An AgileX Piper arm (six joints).
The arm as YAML. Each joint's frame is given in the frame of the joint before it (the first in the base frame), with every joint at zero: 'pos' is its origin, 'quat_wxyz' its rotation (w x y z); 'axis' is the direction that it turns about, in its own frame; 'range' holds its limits. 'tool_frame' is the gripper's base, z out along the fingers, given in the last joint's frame.
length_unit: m
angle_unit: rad
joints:
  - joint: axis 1
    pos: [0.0, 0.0, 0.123]
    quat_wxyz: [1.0, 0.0, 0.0, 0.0]
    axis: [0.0, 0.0, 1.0]
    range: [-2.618, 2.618]
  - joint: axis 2
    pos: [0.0, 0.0, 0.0]
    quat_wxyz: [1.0, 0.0, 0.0, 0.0]
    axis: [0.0, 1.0, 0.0]
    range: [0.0, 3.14]
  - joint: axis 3
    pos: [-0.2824, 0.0, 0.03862]
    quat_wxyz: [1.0, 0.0, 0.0, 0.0]
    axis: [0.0, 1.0, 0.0]
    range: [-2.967, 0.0]
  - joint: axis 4
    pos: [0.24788, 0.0, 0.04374]
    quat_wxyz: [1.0, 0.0, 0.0, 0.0]
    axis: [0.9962, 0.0, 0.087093]
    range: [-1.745, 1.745]
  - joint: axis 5
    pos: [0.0, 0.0, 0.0]
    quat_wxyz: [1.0, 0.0, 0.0, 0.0]
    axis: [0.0, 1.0, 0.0]
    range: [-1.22, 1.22]
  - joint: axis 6
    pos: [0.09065, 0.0, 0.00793]
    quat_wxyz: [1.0, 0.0, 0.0, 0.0]
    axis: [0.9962, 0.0, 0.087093]
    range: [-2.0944, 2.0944]
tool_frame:
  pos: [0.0, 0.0, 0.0]
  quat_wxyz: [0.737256, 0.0, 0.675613, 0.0]
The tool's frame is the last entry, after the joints.
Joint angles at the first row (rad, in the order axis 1, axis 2, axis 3, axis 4, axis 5, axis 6):
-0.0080 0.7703 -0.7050 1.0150 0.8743 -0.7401
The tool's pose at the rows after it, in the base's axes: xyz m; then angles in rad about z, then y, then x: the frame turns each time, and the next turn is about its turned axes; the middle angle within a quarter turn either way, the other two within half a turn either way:
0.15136 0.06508 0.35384 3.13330 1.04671 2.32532
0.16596 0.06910 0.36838 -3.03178 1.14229 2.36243
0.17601 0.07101 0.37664 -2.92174 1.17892 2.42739
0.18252 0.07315 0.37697 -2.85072 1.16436 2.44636
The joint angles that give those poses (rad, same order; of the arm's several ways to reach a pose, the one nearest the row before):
-0.0079 0.8646 -0.7779 1.1306 0.9359 -0.8994
-0.0079 0.9362 -0.8489 1.2059 0.9762 -1.0495
-0.0080 0.9861 -0.9033 1.2203 1.0110 -1.1109
-0.0080 1.0266 -0.9315 1.2203 1.0611 -1.1324

